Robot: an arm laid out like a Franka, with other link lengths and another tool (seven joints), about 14 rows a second.
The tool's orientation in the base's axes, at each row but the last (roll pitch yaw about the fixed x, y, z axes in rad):
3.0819 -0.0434 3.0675
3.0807 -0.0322 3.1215
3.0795 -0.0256 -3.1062
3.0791 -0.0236 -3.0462
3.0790 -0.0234 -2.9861
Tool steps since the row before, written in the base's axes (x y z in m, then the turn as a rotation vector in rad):
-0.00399 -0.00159 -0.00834 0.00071 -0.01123 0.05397
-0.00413 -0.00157 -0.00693 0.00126 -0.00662 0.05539
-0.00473 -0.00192 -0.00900 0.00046 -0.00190 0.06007
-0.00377 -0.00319 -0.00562 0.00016 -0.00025 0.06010
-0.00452 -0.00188 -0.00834 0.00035 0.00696 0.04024
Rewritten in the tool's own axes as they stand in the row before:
0.00350 -0.00238 0.00837 0.00080 -0.00791 -0.05455
0.00387 -0.00208 0.00694 0.00039 -0.00321 -0.05570
0.00456 -0.00231 0.00899 0.00115 0.00182 -0.06006
0.00392 -0.00317 0.00553 0.00128 0.00349 -0.05999
0.00456 -0.00168 0.00836 -0.00048 0.00933 -0.03976

